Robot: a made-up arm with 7 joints. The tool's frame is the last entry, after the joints. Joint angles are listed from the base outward.
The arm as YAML. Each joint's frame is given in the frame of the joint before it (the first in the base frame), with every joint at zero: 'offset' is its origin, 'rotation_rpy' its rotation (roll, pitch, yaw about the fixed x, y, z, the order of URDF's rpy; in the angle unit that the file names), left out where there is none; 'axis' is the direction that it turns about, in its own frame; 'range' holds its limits. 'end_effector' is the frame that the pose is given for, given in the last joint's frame.
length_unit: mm
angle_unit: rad
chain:
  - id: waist
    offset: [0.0, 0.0, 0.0]
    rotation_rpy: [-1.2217, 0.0, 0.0]
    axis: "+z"
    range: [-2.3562, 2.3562]
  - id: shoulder
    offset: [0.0, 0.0, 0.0]
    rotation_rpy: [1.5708, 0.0, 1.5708]
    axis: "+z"
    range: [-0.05, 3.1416]
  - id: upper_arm
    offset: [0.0, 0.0, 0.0]
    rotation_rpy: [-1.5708, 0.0, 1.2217]
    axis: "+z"
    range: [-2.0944, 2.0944]
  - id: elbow
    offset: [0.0, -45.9, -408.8]
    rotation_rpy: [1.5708, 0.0, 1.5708]
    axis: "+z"
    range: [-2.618, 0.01]
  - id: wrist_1
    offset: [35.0, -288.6, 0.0]
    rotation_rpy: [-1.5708, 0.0, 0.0]
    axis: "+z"
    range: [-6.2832, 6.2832]
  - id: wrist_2
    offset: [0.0, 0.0, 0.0]
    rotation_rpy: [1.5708, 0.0, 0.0]
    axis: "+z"
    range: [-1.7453, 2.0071]
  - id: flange
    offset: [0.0, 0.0, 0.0]
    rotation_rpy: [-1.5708, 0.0, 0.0]
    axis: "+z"
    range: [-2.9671, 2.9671]
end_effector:
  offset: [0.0, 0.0, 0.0]
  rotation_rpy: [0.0, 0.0, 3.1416]
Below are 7 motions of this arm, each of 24 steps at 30 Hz.
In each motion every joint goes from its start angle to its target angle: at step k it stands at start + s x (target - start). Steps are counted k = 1, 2, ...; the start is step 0. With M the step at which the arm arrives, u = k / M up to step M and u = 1 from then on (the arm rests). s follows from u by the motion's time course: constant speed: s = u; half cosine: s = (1 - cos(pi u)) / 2; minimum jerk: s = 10 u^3 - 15 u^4 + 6 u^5.
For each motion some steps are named. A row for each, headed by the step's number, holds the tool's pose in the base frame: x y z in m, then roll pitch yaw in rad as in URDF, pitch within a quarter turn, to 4 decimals.
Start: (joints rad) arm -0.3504 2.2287 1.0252 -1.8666 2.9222 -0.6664 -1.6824
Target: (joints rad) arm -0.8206 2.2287 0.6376 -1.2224 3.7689 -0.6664 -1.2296
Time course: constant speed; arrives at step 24
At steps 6, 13, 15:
6: 0.0087 0.1383 0.5078 3.0511 -0.0721 -2.9132
13: -0.0231 0.1935 0.5321 -2.9753 -0.1455 3.0412
15: -0.0329 0.2105 0.5366 -2.9002 -0.1369 2.9393

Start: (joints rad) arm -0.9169 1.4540 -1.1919 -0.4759 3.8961 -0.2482 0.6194
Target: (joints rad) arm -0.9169 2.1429 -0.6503 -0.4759 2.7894 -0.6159 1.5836
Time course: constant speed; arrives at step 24
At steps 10, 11, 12, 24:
10: 0.2415 0.6371 0.1470 -1.8674 1.1659 2.6428
11: 0.2268 0.6386 0.1632 -1.9771 1.1791 2.5756
12: 0.2118 0.6394 0.1792 -2.0956 1.1889 2.4992
24: 0.0205 0.5978 0.3578 2.9129 0.9306 1.6970

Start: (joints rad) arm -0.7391 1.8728 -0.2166 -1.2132 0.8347 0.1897 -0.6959
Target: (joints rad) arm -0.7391 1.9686 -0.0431 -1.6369 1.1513 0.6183 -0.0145
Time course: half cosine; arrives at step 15
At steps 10, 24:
10: 0.2569 0.3563 0.3537 1.9113 -0.6188 -1.5643
24: 0.2441 0.3203 0.3622 1.8527 -0.7908 -1.6190

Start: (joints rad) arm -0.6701 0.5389 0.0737 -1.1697 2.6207 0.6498 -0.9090
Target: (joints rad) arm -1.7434 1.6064 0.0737 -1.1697 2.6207 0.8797 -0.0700
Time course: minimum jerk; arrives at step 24
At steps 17, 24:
17: 0.2315 0.3695 0.4530 3.0958 -0.8139 1.7858
24: 0.0966 0.3924 0.4817 2.9348 -0.7931 1.9101

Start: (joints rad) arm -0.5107 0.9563 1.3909 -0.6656 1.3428 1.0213 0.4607
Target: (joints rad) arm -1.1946 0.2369 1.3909 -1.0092 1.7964 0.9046 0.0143
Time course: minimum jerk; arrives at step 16
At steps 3, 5, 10, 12, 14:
3: 0.2604 0.6127 -0.1612 -1.7832 0.4061 1.7636
5: 0.3144 0.5780 -0.1768 -1.9153 0.4294 1.6703
10: 0.5219 0.3772 -0.1572 -2.4670 0.4577 1.2941
12: 0.5700 0.2989 -0.1260 -2.6322 0.4493 1.1810
14: 0.5897 0.2572 -0.1066 -2.7135 0.4426 1.1243

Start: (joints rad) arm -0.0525 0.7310 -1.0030 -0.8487 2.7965 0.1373 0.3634
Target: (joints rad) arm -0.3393 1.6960 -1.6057 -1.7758 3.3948 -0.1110 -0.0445
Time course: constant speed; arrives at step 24
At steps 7, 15, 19, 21, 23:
7: 0.1929 0.3311 -0.5081 -0.4401 0.2417 1.7144
15: 0.1833 0.3860 -0.3985 -0.3912 0.1283 1.6320
19: 0.1631 0.4045 -0.3404 -0.3380 0.0734 1.6320
21: 0.1497 0.4110 -0.3108 -0.3076 0.0470 1.6420
23: 0.1345 0.4152 -0.2811 -0.2757 0.0216 1.6584

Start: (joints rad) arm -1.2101 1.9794 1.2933 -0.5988 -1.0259 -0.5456 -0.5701
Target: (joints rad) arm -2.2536 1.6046 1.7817 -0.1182 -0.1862 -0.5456 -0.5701
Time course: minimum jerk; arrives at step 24
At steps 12, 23, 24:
12: -0.0255 0.6581 0.2393 -2.1795 -0.6478 -1.9348
23: 0.1415 0.6027 0.3287 -1.6690 0.1784 -2.9125
24: 0.1417 0.6025 0.3290 -1.6689 0.1797 -2.9135

